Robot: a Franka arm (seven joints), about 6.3 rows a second.
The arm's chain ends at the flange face. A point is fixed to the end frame.
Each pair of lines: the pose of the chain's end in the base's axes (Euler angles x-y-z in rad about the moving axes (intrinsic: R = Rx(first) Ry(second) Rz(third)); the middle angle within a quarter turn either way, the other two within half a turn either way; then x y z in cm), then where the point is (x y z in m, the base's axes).
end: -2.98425 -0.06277 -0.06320 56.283 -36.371 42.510
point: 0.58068 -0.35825 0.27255
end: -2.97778 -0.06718 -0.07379 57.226 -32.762 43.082
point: 0.58964 -0.32087 0.27827
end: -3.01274 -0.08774 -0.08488 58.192 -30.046 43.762
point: 0.59638 -0.29870 0.28463
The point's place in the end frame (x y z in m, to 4 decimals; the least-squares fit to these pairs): 0.0261 0.0202 0.1501
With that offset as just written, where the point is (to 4 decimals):
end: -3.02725 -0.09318 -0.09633 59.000 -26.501 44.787
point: 0.6038 -0.2651 0.2948
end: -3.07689 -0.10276 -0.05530 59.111 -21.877 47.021
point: 0.6027 -0.2276 0.3172
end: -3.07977 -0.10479 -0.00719 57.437 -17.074 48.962
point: 0.5848 -0.1813 0.3367
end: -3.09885 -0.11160 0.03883 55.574 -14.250 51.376
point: 0.5642 -0.1572 0.3610
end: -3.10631 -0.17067 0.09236 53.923 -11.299 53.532
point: 0.5375 -0.1301 0.3826
